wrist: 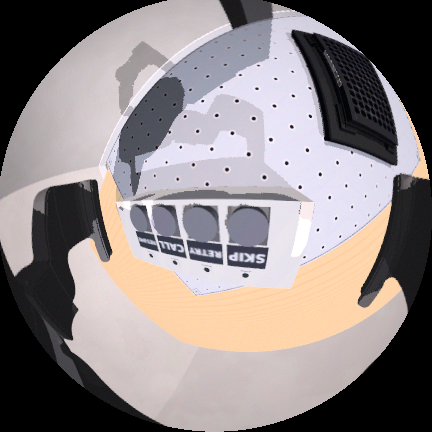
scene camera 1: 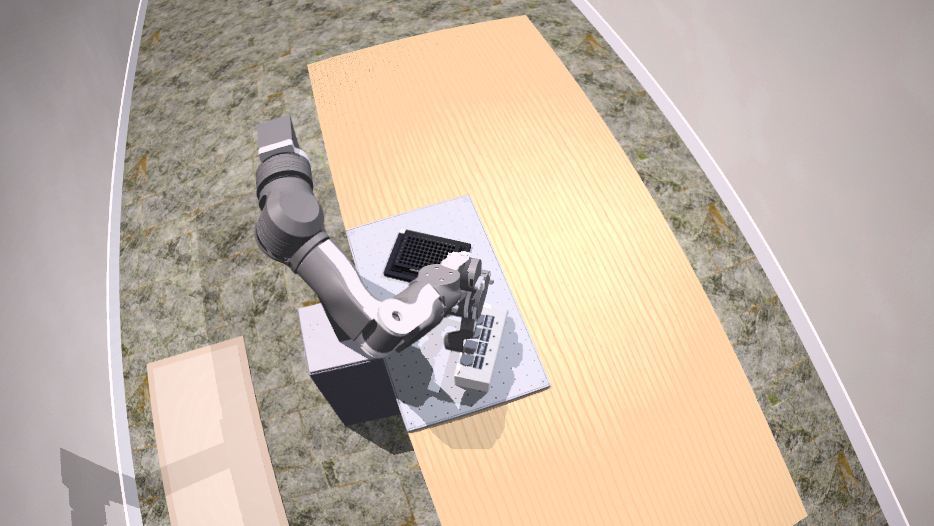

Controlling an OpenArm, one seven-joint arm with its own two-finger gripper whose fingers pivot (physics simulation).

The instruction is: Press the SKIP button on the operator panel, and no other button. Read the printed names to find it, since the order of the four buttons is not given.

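Observation:
The white operator panel point(scene camera 1: 475, 378) point(wrist: 286, 260) has four round grey buttons in a row, with names upside down in the wrist view. The SKIP button point(wrist: 247, 226) is at the right end there, then the RETRY button point(wrist: 200, 223), the CALL button point(wrist: 164, 220) and the RESUME button point(wrist: 138, 218), whose small label is hard to read. My gripper point(scene camera 1: 469, 318) point(wrist: 204, 235) is open and empty, above the panel, its fingers spread to either side in the wrist view. In the scene view it hides part of the panel's upper end.
A black perforated tray point(scene camera 1: 424, 252) point(wrist: 361, 92) lies on the grey hole-patterned board point(scene camera 1: 450, 207) point(wrist: 280, 150), beyond the SKIP end of the panel. The board lies on a long wooden table point(scene camera 1: 588, 261) point(wrist: 240, 325). A grey box point(scene camera 1: 330, 339) stands beside the board, under my arm.

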